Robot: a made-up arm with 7 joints. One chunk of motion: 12 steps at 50 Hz.
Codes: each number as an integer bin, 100 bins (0 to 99) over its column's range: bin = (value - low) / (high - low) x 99, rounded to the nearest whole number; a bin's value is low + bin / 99 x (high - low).
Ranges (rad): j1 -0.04..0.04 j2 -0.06..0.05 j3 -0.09..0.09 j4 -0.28..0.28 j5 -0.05..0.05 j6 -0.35..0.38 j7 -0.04..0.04
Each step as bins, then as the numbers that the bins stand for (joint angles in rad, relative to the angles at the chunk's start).
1 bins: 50 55 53 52 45 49 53
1 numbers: 0.0004 0.0011 0.0064 0.0141 -0.0045 0.0113 0.0028
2 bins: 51 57 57 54 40 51 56
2 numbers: 0.0012 0.0033 0.0136 0.0255 -0.0096 0.0261 0.0053
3 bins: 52 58 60 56 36 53 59
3 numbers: 0.0020 0.0044 0.0191 0.0368 -0.0136 0.0408 0.0077
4 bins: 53 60 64 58 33 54 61
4 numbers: 0.0028 0.0067 0.0264 0.0481 -0.0167 0.0482 0.0093
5 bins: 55 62 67 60 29 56 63
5 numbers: 0.0044 0.0089 0.0318 0.0594 -0.0207 0.0629 0.0109
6 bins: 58 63 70 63 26 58 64
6 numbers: 0.0069 0.0100 0.0373 0.0764 -0.0237 0.0777 0.0117
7 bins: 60 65 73 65 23 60 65
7 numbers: 0.0085 0.0122 0.0427 0.0877 -0.0268 0.0924 0.0125
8 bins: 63 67 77 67 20 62 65
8 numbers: 0.0109 0.0144 0.0500 0.0990 -0.0298 0.1072 0.0125
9 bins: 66 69 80 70 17 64 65
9 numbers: 0.0133 0.0167 0.0555 0.1160 -0.0328 0.1219 0.0125
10 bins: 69 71 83 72 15 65 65
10 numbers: 0.0158 0.0189 0.0609 0.1273 -0.0348 0.1293 0.0125
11 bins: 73 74 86 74 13 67 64
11 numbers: 0.0190 0.0222 0.0664 0.1386 -0.0369 0.1440 0.0117
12 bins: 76 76 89 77 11 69 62
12 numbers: 0.0214 0.0244 0.0718 0.1556 -0.0389 0.1588 0.0101
